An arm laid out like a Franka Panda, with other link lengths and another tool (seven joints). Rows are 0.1 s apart.
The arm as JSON. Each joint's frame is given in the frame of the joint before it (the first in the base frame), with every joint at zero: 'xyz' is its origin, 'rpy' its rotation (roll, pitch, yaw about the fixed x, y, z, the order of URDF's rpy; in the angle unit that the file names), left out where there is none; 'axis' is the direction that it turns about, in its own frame. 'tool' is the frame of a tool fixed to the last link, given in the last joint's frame.
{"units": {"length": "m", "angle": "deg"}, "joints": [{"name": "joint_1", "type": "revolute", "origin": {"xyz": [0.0, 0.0, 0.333]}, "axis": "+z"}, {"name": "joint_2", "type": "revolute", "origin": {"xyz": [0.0, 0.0, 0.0], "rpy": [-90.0, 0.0, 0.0]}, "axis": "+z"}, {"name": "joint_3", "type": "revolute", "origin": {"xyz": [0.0, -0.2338, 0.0], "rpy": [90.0, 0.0, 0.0]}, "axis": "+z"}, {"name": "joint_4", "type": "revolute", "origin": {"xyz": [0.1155, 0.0, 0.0], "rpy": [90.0, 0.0, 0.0]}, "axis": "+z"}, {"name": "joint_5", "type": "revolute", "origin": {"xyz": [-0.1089, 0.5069, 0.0], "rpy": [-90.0, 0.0, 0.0]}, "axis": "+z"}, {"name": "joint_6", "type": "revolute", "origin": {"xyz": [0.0, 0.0, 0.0], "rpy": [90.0, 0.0, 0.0]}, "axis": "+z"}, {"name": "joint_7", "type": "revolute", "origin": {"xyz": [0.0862, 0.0, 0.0], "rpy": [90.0, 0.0, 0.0]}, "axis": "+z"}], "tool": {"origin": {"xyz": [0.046, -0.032, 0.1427], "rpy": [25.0, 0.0, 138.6]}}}
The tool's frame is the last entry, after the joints.
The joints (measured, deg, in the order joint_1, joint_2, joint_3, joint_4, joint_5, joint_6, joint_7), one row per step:
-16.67, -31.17, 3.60, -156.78, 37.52, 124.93, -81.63
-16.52, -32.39, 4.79, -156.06, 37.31, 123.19, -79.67
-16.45, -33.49, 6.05, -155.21, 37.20, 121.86, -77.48
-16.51, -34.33, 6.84, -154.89, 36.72, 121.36, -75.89
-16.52, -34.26, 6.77, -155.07, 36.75, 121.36, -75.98
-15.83, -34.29, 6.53, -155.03, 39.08, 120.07, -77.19
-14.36, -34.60, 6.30, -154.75, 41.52, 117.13, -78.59
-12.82, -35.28, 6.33, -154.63, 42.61, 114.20, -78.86
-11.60, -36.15, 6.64, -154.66, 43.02, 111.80, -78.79
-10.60, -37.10, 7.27, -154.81, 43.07, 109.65, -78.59
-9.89, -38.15, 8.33, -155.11, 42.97, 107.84, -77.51
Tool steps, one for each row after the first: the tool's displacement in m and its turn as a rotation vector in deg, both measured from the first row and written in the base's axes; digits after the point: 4 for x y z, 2 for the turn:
0.0037, 0.0125, 0.0159, 0.00, 0.45, 0.40
0.0083, 0.0243, 0.0321, -0.18, 0.72, 0.32
0.0102, 0.0301, 0.0412, -0.78, 0.89, 0.01
0.0093, 0.0295, 0.0389, -0.68, 1.07, 0.00
0.0082, 0.0381, 0.0420, 1.76, 0.94, 0.99
0.0046, 0.0572, 0.0494, 4.92, 1.36, 3.76
-0.0007, 0.0778, 0.0569, 6.93, 2.43, 6.55
-0.0068, 0.0959, 0.0636, 7.94, 3.47, 9.03
-0.0138, 0.1134, 0.0687, 8.32, 4.60, 11.46
-0.0207, 0.1302, 0.0722, 8.18, 6.12, 13.02

